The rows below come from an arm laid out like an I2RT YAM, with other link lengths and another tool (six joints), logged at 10 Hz.
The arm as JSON. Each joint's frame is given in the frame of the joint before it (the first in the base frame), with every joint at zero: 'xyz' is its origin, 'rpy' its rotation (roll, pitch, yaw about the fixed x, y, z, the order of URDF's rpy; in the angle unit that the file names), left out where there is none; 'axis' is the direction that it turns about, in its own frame. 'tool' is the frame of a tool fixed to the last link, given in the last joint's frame.
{
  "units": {
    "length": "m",
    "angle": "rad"
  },
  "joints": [
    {
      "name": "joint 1",
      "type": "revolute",
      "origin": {
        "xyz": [
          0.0,
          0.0,
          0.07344
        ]
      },
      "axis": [
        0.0,
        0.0,
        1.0
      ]
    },
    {
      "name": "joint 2",
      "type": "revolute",
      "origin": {
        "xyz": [
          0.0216,
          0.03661,
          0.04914
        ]
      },
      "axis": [
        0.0,
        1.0,
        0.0
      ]
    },
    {
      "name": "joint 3",
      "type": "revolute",
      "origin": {
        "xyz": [
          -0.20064,
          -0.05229,
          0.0
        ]
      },
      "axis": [
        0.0,
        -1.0,
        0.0
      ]
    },
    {
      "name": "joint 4",
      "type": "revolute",
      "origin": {
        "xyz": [
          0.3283,
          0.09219,
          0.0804
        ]
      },
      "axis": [
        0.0,
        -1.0,
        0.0
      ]
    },
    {
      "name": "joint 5",
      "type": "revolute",
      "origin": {
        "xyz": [
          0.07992,
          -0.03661,
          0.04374
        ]
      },
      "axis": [
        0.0,
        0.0,
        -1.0
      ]
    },
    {
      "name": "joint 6",
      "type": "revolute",
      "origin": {
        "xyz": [
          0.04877,
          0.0,
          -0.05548
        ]
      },
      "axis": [
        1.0,
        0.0,
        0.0
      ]
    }
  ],
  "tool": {
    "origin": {
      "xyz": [
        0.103,
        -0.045,
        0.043
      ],
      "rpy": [
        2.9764,
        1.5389,
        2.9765
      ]
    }
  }
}
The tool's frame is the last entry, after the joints.
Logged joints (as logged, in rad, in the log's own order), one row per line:
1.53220, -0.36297, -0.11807, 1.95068, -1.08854, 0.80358
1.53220, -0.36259, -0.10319, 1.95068, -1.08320, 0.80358
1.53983, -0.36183, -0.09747, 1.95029, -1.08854, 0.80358
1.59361, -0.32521, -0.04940, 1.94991, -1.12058, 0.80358
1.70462, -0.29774, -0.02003, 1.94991, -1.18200, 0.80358
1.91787, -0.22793, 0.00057, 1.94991, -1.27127, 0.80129
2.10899, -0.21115, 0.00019, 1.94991, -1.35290, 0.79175
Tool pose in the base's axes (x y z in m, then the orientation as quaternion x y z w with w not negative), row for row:
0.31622, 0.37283, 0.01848, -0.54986, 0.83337, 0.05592, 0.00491
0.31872, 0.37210, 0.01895, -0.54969, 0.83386, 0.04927, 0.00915
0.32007, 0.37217, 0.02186, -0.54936, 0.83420, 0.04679, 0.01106
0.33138, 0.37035, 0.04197, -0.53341, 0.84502, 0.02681, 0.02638
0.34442, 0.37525, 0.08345, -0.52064, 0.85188, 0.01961, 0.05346
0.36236, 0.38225, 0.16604, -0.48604, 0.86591, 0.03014, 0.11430
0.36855, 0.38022, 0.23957, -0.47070, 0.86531, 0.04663, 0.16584
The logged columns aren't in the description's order. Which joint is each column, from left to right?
Columns, left to right: joint 3, joint 6, joint 5, joint 2, joint 4, joint 1.
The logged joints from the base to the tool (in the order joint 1, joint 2, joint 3, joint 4, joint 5, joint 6), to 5 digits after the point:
0.80358, 1.95068, 1.53220, -1.08854, -0.11807, -0.36297
0.80358, 1.95068, 1.53220, -1.08320, -0.10319, -0.36259
0.80358, 1.95029, 1.53983, -1.08854, -0.09747, -0.36183
0.80358, 1.94991, 1.59361, -1.12058, -0.04940, -0.32521
0.80358, 1.94991, 1.70462, -1.18200, -0.02003, -0.29774
0.80129, 1.94991, 1.91787, -1.27127, 0.00057, -0.22793
0.79175, 1.94991, 2.10899, -1.35290, 0.00019, -0.21115

